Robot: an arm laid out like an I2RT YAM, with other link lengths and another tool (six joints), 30 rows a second.
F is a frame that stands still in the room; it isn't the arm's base.
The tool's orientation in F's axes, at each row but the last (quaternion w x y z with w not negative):
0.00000 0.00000 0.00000 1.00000
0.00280 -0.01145 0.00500 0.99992
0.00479 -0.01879 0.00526 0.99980
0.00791 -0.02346 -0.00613 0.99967
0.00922 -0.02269 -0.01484 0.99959
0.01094 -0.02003 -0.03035 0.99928
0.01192 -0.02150 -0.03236 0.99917
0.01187 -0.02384 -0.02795 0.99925
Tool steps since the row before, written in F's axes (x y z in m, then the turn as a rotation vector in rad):
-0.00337 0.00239 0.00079 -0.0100 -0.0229 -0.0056
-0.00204 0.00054 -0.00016 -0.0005 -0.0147 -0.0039
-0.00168 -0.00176 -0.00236 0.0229 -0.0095 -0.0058
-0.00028 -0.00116 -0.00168 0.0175 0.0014 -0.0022
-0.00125 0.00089 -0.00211 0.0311 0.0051 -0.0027
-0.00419 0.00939 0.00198 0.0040 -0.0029 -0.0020
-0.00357 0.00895 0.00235 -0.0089 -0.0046 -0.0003
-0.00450 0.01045 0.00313 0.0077 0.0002 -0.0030
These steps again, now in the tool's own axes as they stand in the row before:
0.00337 -0.00239 0.00079 0.0100 0.0229 -0.0056
0.00205 -0.00053 -0.00011 0.0005 0.0147 -0.0040
0.00175 0.00175 -0.00231 -0.0228 0.0092 -0.0068
0.00034 0.00119 -0.00165 -0.0174 -0.0016 -0.0030
0.00136 -0.00080 -0.00208 -0.0308 -0.0056 -0.0043
0.00432 -0.00940 0.00158 -0.0040 0.0029 -0.0020
0.00369 -0.00900 0.00192 0.0088 0.0048 0.0004
0.00461 -0.01051 0.00276 -0.0075 -0.0002 -0.0034

